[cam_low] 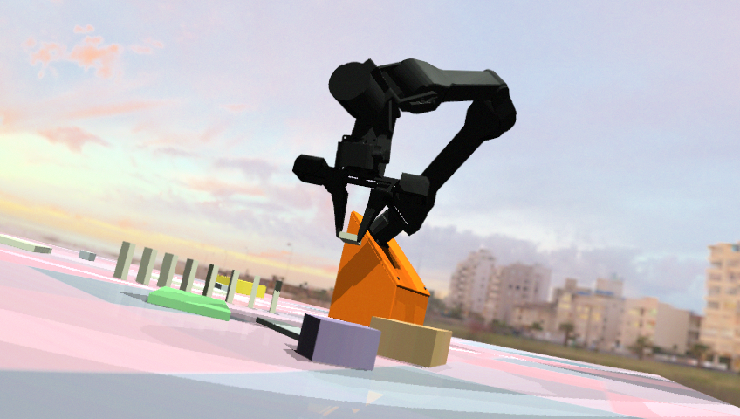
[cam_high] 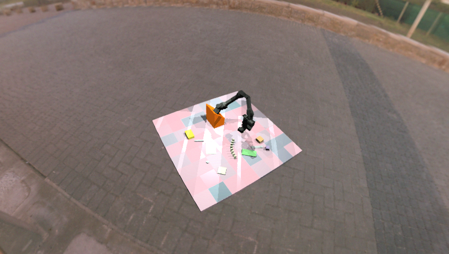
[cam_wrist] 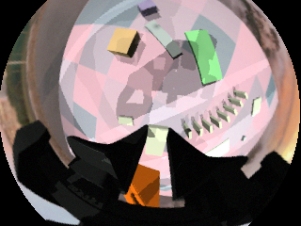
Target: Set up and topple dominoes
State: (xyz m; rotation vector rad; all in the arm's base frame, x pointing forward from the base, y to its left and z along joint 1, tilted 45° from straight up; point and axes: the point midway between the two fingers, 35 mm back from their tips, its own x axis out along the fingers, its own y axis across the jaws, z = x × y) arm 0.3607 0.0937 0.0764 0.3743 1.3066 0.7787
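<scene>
My gripper tip is now 15 cm to the right of the tan block, 13 cm short of it and 11 cm above it. Also, from my gripper tip: cream tile (43 cm to the right, 21 cm ahead, 12 cm below); then green slab (19 cm ahead, 12 cm below, 6 cm to the right); then purple block (26 cm ahead, 14 cm to the left, 11 cm below).
</scene>
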